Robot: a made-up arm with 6 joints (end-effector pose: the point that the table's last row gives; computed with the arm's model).
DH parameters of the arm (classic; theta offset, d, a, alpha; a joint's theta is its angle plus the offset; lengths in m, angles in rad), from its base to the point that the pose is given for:
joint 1: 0 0.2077 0 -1.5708
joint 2: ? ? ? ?
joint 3: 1.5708 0.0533 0 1.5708
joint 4: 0 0.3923 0 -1.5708
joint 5: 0 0 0 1.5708
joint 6: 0 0.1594 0 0
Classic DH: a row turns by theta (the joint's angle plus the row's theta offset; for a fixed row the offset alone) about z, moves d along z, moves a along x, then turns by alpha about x.
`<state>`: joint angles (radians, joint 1 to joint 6).
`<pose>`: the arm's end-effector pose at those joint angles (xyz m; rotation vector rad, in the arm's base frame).
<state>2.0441 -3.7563 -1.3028 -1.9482 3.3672 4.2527</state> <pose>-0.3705 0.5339 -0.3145 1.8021 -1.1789 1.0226</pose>
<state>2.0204 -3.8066 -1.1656 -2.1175 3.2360 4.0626</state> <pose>-0.3524 0.5780 -0.3085 1.7812 -1.0665 1.1935</pose>
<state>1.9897 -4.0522 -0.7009 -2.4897 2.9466 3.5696</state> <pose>-0.3592 0.7219 -0.2014 1.5209 -0.6476 1.4968</pose>
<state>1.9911 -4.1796 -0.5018 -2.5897 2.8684 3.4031</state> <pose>-0.3800 0.7748 -0.1302 1.3935 -0.5019 1.5286</pose>
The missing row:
joint 2: -1.5708 0 0.7227 0
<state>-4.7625 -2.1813 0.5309 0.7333 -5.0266 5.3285</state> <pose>-0.2067 -1.0322 -0.1295 0.1176 -0.8294 0.6195</pose>
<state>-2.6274 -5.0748 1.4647 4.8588 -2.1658 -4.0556</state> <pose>-0.6320 -0.5682 0.2023 0.9615 0.2973 0.7147</pose>
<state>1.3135 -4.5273 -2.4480 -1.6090 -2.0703 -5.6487</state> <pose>-0.0563 0.5451 0.3214 -0.4891 -1.8945 -0.4873</pose>
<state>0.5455 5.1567 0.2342 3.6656 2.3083 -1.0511</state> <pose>-0.7994 -0.4919 0.6178 1.5483 2.2643 -0.0606</pose>
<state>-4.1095 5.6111 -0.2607 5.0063 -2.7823 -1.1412</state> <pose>0.2833 -0.6001 0.9050 -2.5076 1.2635 1.3154</pose>
